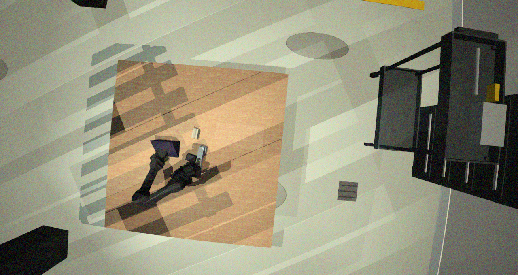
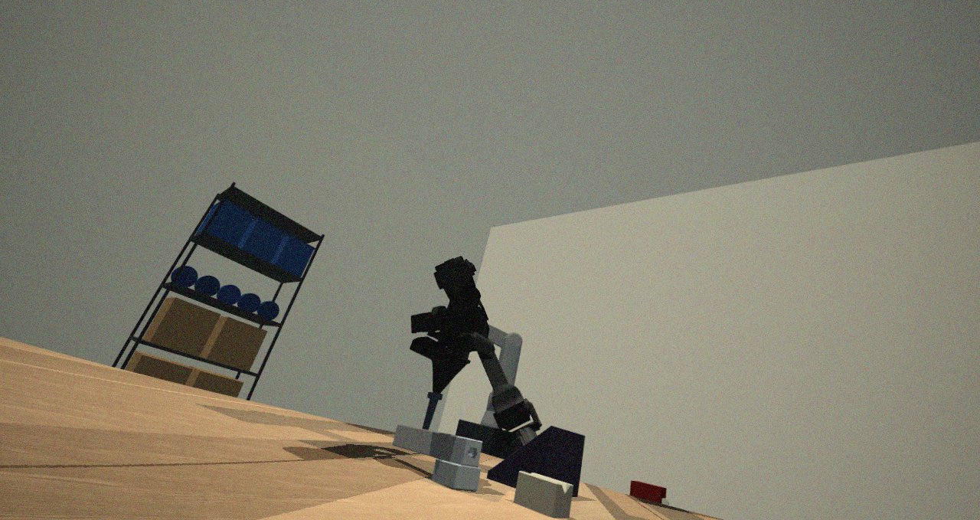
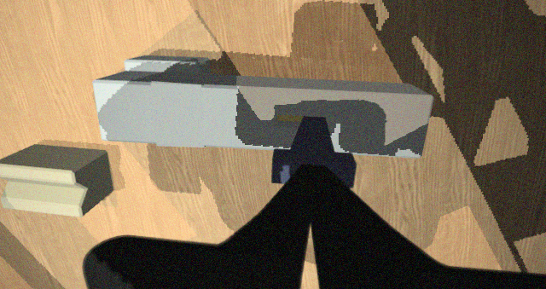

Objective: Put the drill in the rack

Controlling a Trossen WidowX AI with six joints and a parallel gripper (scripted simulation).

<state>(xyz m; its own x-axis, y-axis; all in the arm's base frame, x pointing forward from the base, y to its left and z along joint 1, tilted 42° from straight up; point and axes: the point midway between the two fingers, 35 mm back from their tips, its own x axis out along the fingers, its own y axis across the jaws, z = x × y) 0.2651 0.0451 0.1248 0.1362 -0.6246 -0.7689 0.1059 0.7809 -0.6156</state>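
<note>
The key is 30 mm below my gripper tip. The rest, counted from my gripper tip: housing (90 mm below, 40 mm to the left); rack (210 mm to the left, 100 mm below, 60 mm behind); drill (80 mm below, 60 mm to the left, 10 mm ahead).
</note>
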